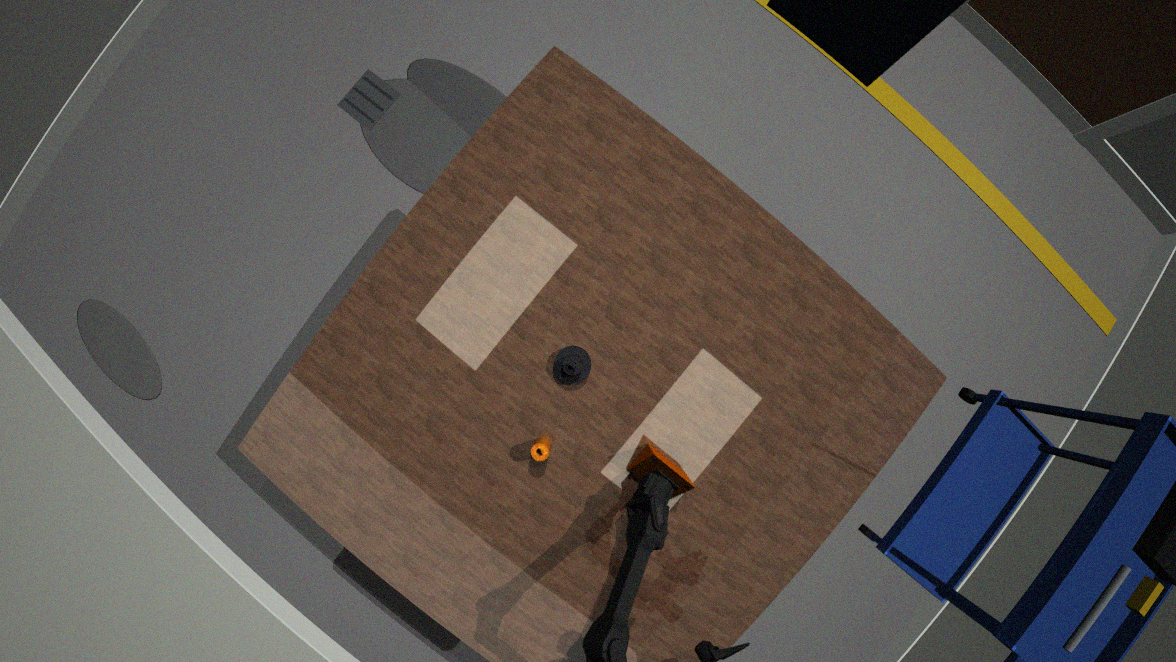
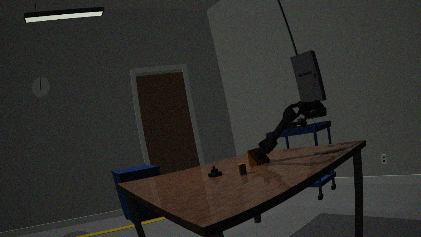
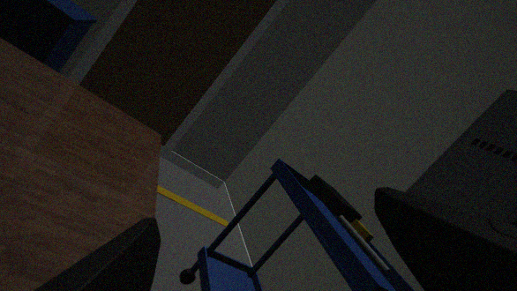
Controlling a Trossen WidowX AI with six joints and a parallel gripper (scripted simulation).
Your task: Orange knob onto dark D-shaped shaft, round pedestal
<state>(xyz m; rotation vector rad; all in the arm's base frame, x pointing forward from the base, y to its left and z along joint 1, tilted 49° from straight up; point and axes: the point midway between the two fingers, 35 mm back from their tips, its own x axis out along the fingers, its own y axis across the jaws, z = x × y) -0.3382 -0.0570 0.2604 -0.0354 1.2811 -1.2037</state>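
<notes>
The orange knob is 600 mm ahead of my gripper tip and 230 mm below it. The rest, counted from my gripper tip: round dark pedestal (670 mm ahead, 230 mm below, 190 mm to the right).
</notes>
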